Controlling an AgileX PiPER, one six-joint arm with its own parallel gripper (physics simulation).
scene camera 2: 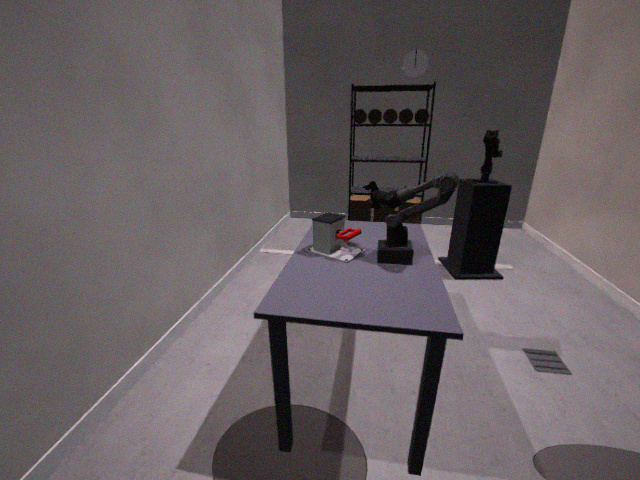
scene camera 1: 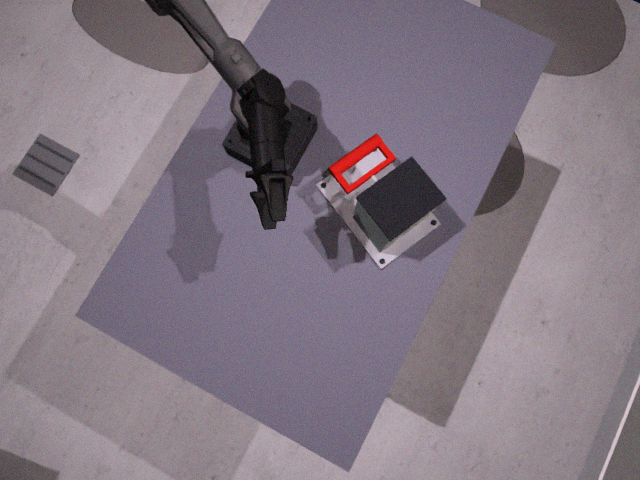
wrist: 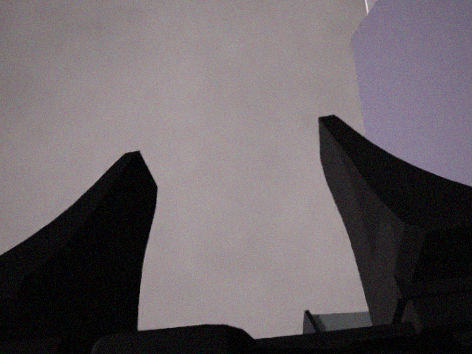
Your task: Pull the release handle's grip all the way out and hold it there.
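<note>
The release handle's red rectangular grip (scene camera 1: 355, 153) (scene camera 2: 356, 233) stands out from the side of a grey box with a dark top (scene camera 1: 402, 198) (scene camera 2: 327, 237). The box is on a white base plate (scene camera 1: 397, 252) (scene camera 2: 347, 255) with dark holes near its corners. How far out the grip stands is hard to tell. My gripper (scene camera 1: 273, 223) (scene camera 2: 370, 184) (wrist: 231, 155) is open and empty. It hangs high above the table, apart from the grip, to the lower left of it in scene camera 1. The grip does not show in the wrist view; a small grey-green piece (wrist: 345, 320) shows at its bottom edge.
The box stands on a blue-grey table (scene camera 1: 232, 351) (scene camera 2: 356, 297), beside the arm's dark base (scene camera 1: 305, 126) (scene camera 2: 394, 254). A dark pedestal (scene camera 2: 478, 229) bearing another arm stands off the table's right side. A shelf rack (scene camera 2: 393, 88) stands behind, near the back wall.
</note>
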